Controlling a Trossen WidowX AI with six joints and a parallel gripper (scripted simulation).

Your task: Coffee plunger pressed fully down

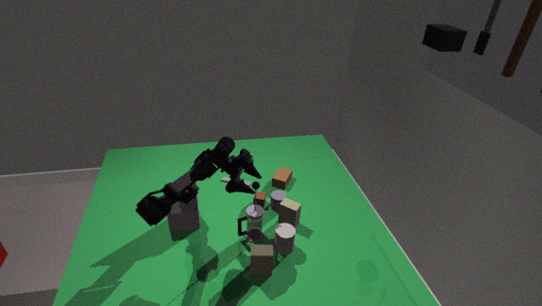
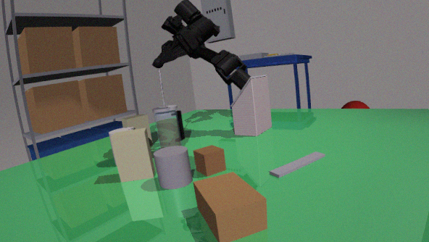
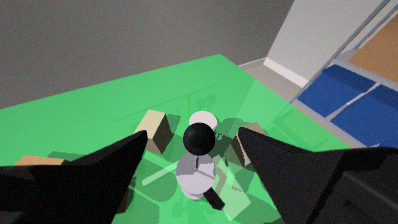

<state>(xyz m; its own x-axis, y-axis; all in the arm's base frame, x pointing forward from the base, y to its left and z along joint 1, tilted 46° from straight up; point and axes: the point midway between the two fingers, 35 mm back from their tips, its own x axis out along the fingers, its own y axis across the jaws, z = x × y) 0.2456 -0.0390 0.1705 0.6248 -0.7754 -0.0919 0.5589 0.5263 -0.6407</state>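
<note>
Now: the coffee press 13 cm below my gripper tip and 2 cm behind it. Round my gripper tip: brown box (30 cm to the left, 24 cm below, 24 cm ahead); flat grey bar (37 cm to the left, 26 cm below, 2 cm ahead).
</note>
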